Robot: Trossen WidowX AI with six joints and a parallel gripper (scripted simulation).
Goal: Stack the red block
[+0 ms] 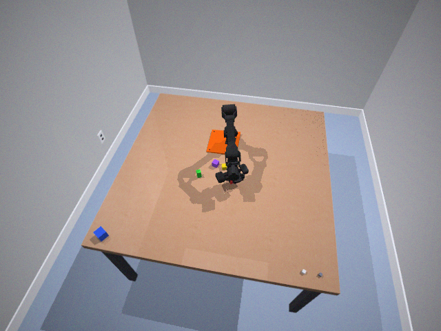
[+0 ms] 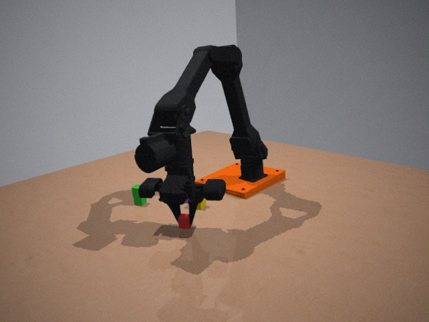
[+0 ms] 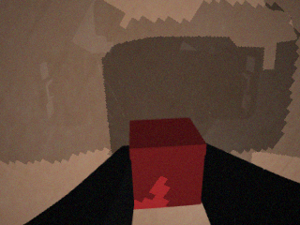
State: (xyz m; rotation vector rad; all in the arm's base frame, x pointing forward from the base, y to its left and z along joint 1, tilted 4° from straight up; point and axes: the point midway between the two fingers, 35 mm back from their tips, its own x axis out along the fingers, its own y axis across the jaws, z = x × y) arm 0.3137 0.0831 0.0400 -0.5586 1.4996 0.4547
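Right now the yellow cube is 10 cm behind my gripper tip and 7 cm to the right of it. Round my gripper tip: blue cube 58 cm to the right, 51 cm ahead, 1 cm above; purple cube 13 cm to the right, 10 cm behind; red block right at my gripper tip.
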